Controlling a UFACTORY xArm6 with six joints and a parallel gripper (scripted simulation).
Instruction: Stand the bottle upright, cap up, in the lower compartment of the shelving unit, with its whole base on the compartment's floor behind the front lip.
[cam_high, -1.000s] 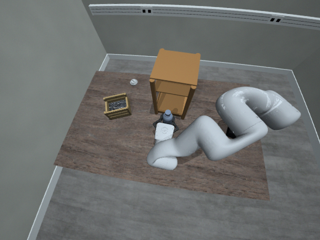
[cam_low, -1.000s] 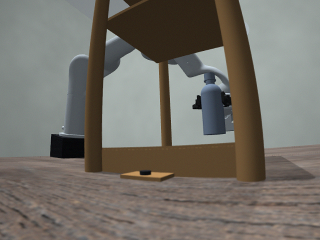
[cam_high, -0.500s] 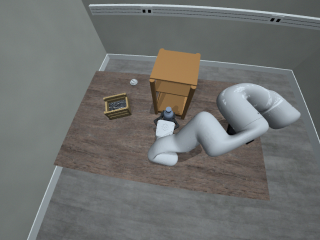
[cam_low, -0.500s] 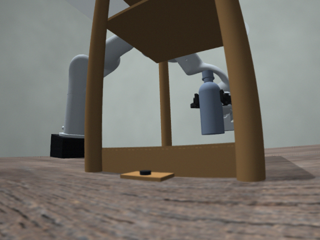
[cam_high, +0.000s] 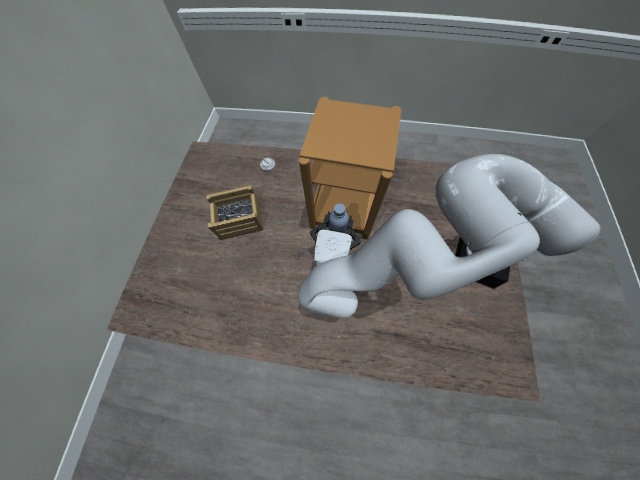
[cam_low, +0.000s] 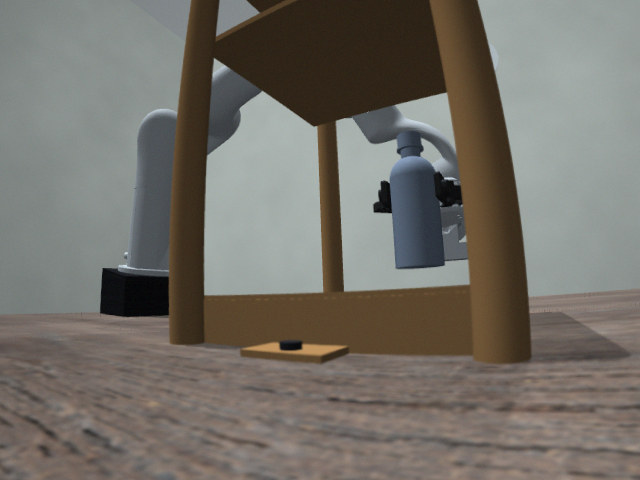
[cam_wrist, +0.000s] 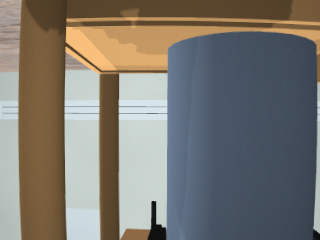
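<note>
The shelving unit lies 15 cm to the right of my hand and 3 cm above it. From my hand the other things lie so: white ball: 37 cm ahead, 27 cm to the right, 14 cm below; bottle: 1 cm above.
</note>
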